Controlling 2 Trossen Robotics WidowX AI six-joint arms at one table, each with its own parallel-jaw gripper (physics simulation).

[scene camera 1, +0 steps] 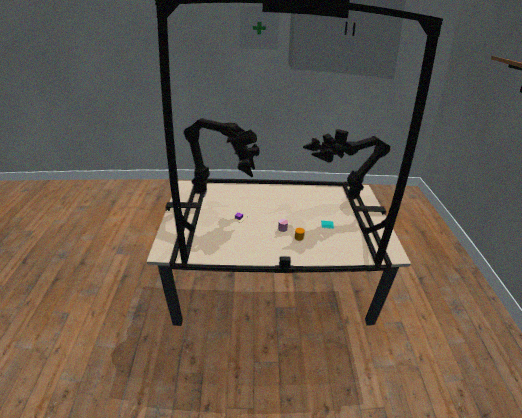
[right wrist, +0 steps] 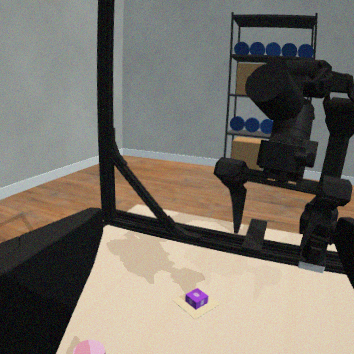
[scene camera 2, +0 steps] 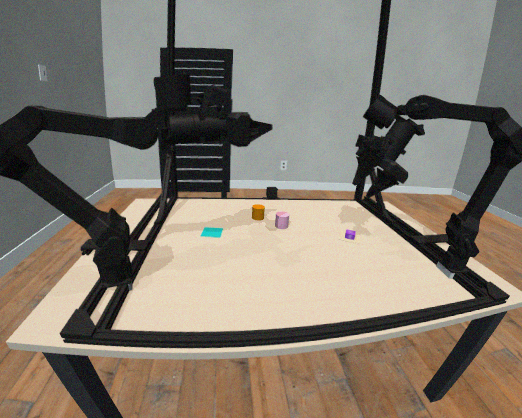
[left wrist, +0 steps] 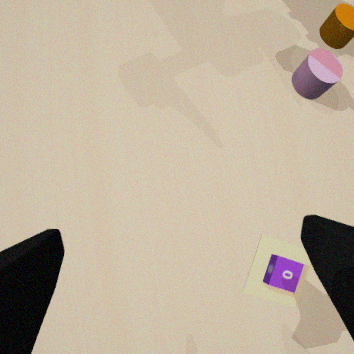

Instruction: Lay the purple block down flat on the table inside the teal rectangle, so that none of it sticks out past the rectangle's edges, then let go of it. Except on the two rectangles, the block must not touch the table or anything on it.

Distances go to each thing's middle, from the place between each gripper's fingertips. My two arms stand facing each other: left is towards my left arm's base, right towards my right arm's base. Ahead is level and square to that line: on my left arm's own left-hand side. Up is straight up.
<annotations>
The purple block (left wrist: 281, 272) is 19 cm below my left hand, 11 cm behind it and 7 cm to the left of it. Round my left hand: pale rectangle (left wrist: 267, 245) 20 cm below, 11 cm behind, 7 cm to the left.
I see the purple block 100 mm behind my right hand, 330 mm to the left of it and 330 mm below it. From my right hand the other things lie so: pale rectangle (100 mm behind, 330 mm to the left, 340 mm below).
</annotations>
